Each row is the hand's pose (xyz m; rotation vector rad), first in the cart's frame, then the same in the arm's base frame.
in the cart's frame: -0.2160 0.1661 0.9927 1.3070 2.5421 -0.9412
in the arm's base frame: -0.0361 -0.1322 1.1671 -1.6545 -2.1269 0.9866
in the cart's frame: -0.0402 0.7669 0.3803 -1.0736 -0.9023 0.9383
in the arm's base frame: 0.2403 0.4112 0.5385 -1.0031 -0.4383 0.6339
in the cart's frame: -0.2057 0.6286 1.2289 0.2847 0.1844 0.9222
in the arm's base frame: 0.2369 0.2446 1.3981 0.4999 0.3142 0.4316
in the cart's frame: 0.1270 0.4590 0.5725 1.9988 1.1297 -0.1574
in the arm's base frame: 0.2914 0.0386 0.6736 2.3328 0.8206 -0.6425
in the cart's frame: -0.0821 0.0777 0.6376 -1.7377 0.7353 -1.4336
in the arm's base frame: -0.0447 -0.2208 0.7878 -1.7914 1.3898 -1.4502
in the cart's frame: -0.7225 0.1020 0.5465 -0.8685 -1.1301 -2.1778
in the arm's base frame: -0.6068 0.0881 0.8749 -1.4495 -0.7620 -2.3448
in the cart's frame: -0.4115 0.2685 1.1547 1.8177 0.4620 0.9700
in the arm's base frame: -0.1199 0.0214 1.3777 2.0146 0.1500 0.4363
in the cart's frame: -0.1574 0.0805 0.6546 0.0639 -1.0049 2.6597
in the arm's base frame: -0.1043 -0.1883 0.8247 0.1763 -0.9058 2.1290
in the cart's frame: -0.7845 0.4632 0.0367 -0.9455 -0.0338 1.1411
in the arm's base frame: -0.6186 0.5059 0.4063 -0.6776 0.3390 0.8200
